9 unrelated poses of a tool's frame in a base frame.
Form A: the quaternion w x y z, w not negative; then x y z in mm.
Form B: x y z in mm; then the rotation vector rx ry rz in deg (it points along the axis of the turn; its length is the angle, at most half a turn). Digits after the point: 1 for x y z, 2 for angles.
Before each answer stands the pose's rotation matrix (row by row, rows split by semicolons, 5 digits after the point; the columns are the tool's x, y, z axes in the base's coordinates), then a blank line. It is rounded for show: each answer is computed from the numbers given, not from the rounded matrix.
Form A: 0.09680 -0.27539 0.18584 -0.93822 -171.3 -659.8 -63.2
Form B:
-0.82958 0.07928 0.55273; -0.28400 -0.91219 -0.29540; 0.48077 -0.40203 0.77925

-171.3 -659.8 -63.2 -46.73 31.53 -159.20
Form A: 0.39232 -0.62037 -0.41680 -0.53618 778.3 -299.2 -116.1
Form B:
0.07756 0.93786 0.33823; 0.09643 -0.34472 0.93374; 0.99231 -0.03981 -0.11718

778.3 -299.2 -116.1 -90.24 -60.63 -78.00
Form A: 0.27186 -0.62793 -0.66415 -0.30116 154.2 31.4 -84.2
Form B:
-0.06359 0.99783 0.01710; 0.67034 0.03001 0.74145; 0.73933 0.05861 -0.67079

154.2 31.4 -84.2 -96.86 -102.45 -46.46
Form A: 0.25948 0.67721 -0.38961 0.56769 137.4 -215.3 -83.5
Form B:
0.05187 -0.82229 0.56669; -0.23308 -0.56175 -0.79379; 0.97107 -0.09091 -0.22081

137.4 -215.3 -83.5 105.13 -60.48 88.13
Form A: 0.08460 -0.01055 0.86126 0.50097 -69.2 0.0 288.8
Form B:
-0.98546 -0.10294 0.13515; 0.06659 0.49784 0.86471; -0.15629 0.86114 -0.48375

-69.2 0.0 288.8 -1.80 147.19 85.62
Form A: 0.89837 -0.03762 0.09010 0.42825 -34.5 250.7 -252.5
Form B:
0.61697 -0.77623 0.12966; 0.76267 0.63037 0.14476; -0.19411 0.00958 0.98093

-34.5 250.7 -252.5 -4.46 10.69 50.81
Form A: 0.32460 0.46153 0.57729 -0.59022 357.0 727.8 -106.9
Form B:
-0.36325 0.91605 -0.17003; 0.14970 -0.12274 -0.98108; -0.91959 -0.38183 -0.09255

357.0 727.8 -106.9 69.35 86.74 -88.68
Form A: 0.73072 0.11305 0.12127 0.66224 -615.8 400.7 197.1
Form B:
0.09346 -0.94040 0.32696; 0.99524 0.09732 -0.00460; -0.02750 0.32584 0.94503

-615.8 400.7 197.1 14.26 15.30 83.53
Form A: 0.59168 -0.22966 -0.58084 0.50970 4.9 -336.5 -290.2
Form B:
-0.19434 -0.33637 -0.92146; 0.86995 0.37492 -0.32034; 0.45323 -0.86388 0.21976

4.9 -336.5 -290.2 -30.61 -77.41 67.93
